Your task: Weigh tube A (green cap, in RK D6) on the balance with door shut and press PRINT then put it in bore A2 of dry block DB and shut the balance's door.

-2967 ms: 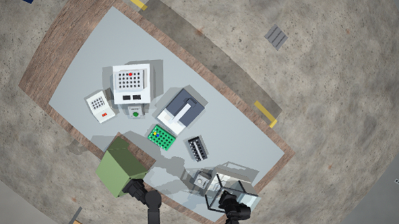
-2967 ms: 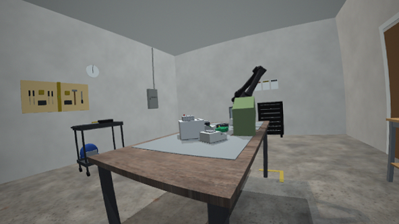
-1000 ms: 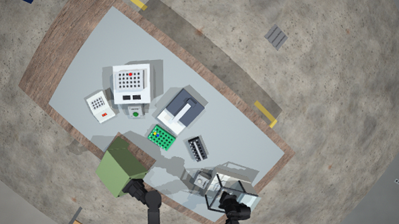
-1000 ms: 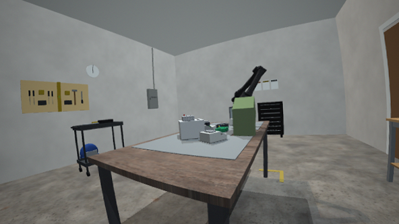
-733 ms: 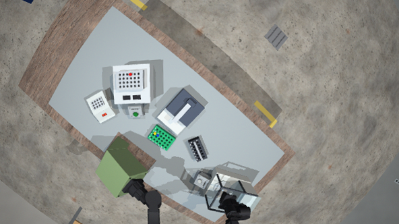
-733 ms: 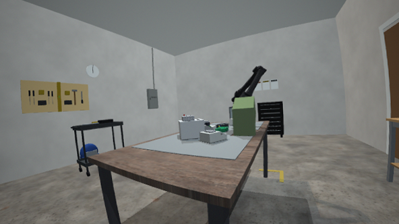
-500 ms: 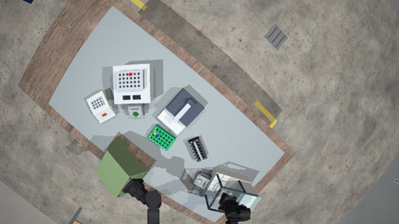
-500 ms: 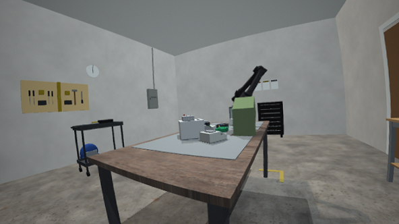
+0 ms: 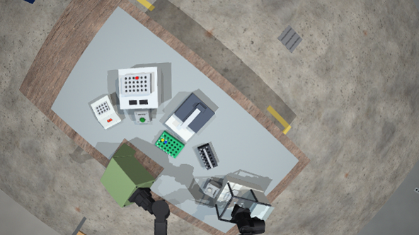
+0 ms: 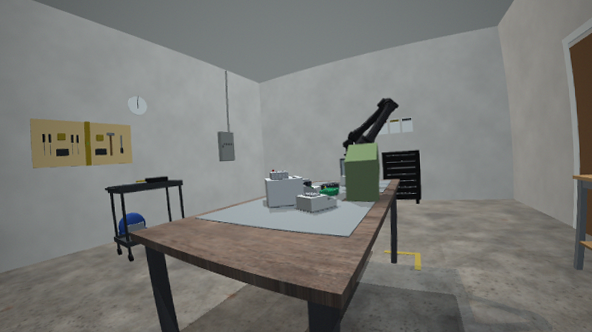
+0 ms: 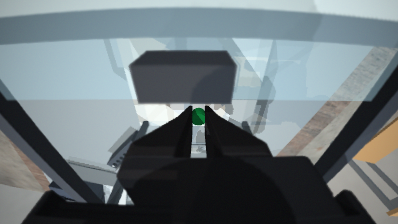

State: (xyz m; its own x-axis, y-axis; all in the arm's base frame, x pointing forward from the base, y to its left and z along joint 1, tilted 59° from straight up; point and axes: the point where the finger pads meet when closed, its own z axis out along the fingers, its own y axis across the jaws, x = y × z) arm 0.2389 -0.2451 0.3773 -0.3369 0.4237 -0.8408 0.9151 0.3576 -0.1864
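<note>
Now: the balance pan 80 mm below my hand. Round my hand: sliding door: 80 mm to the right, 50 mm above, 30 mm ahead; then green-capped tube: 20 mm below; then white print key: 140 mm to the left, 90 mm below, 50 mm behind.
</note>
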